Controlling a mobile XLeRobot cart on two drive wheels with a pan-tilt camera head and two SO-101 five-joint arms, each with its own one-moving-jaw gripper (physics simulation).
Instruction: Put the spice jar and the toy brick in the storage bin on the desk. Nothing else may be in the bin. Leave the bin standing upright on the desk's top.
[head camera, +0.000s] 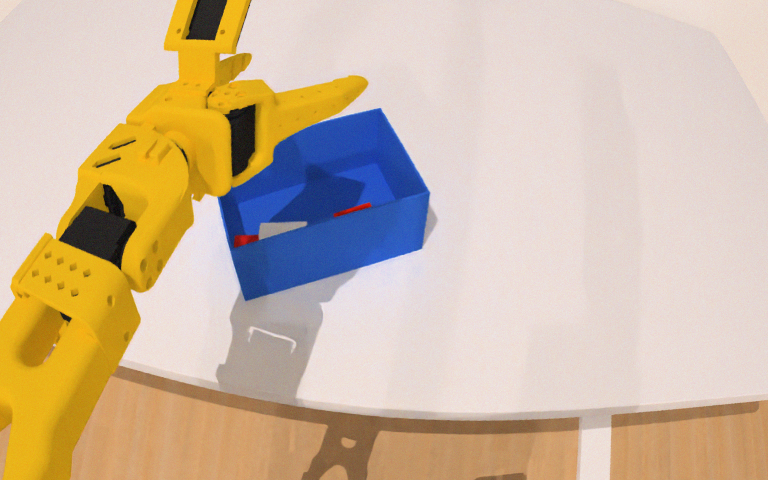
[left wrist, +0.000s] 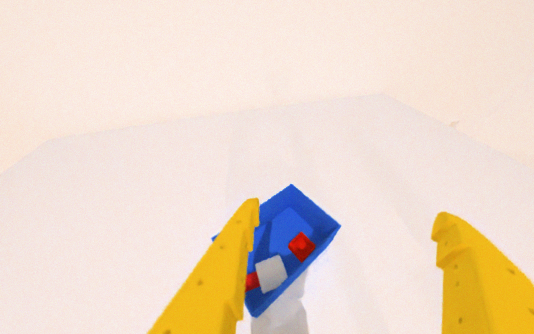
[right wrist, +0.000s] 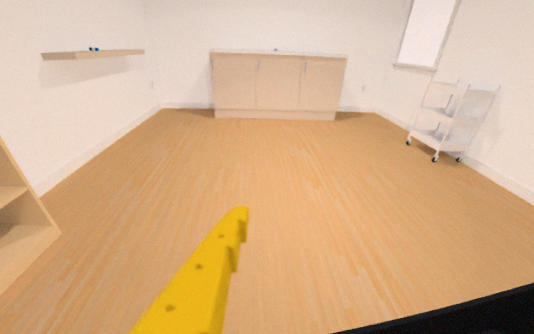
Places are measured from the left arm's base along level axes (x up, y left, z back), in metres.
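Pixels of known places: left hand, its tool point: (head camera: 248, 59) (left wrist: 258, 208); right hand, its tool point: (right wrist: 247, 219).
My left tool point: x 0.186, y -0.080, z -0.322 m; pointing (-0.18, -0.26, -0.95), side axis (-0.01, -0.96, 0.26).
Behind a point stands the place of what it marks.
The blue storage bin (head camera: 339, 249) @[y -0.132, x -0.020, z -0.331 m] (left wrist: 320, 220) @[y -0.187, x -0.008, z -0.385 m] stands upright on the white desk (head camera: 538, 254) @[y -0.309, x -0.055, z -0.354 m] (left wrist: 125, 225) @[y 0.187, x -0.055, z -0.513 m]. The spice jar, with a white body (head camera: 282, 228) @[y -0.085, x -0.014, z -0.345 m] (left wrist: 271, 273) @[y -0.085, x -0.014, z -0.337 m] and a red cap (head camera: 245, 241) @[y -0.052, x -0.024, z -0.338 m] (left wrist: 251, 281) @[y -0.055, x -0.024, z -0.338 m], lies on its side in the bin, partly hidden by the near wall in the head view and by a jaw in the left wrist view. The red toy brick (head camera: 352, 210) @[y -0.141, x -0.030, z -0.377 m] (left wrist: 301, 246) @[y -0.145, x -0.031, z -0.363 m] lies in the bin beside the jar. My left gripper (head camera: 303, 70) @[y -0.080, x 0.186, z -0.322 m] (left wrist: 348, 210) is open and empty, above the bin. My right gripper (right wrist: 240, 215) shows one notched jaw, fully open, away from the desk.
The desk's near edge curves above a wooden floor (right wrist: 300, 180) @[y 0.247, x -0.775, z 1.530 m]. The right wrist view shows a low cabinet (right wrist: 277, 82) @[y 0.345, x -0.246, z 3.105 m] at the back, a wall shelf (right wrist: 75, 55) @[y -1.389, x 0.103, z 2.001 m], a white cart (right wrist: 440, 142) @[y 1.970, x -0.642, z 1.892 m] at the right and part of a wooden shelf unit (right wrist: 25, 242) @[y -1.357, x -0.696, z 1.008 m] at the left.
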